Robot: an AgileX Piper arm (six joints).
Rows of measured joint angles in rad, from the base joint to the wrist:
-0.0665, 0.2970, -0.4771, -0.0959, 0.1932, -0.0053
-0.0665, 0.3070, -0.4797, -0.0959, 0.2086, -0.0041
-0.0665, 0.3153, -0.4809, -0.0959, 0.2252, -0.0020
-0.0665, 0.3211, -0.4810, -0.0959, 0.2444, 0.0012
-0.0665, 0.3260, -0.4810, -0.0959, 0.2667, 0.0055
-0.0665, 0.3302, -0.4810, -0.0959, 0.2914, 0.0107
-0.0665, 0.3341, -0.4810, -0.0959, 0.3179, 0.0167
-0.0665, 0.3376, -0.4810, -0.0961, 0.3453, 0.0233
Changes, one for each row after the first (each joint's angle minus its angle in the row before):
0.0000, 0.0100, -0.0026, 0.0000, 0.0154, 0.0012
0.0000, 0.0083, -0.0012, 0.0000, 0.0166, 0.0021
0.0000, 0.0058, -0.0001, 0.0000, 0.0192, 0.0032
0.0000, 0.0049, 0.0000, 0.0000, 0.0223, 0.0043
0.0000, 0.0042, 0.0000, 0.0000, 0.0247, 0.0052
0.0000, 0.0039, 0.0000, 0.0000, 0.0265, 0.0060
0.0000, 0.0035, 0.0000, -0.0002, 0.0274, 0.0066

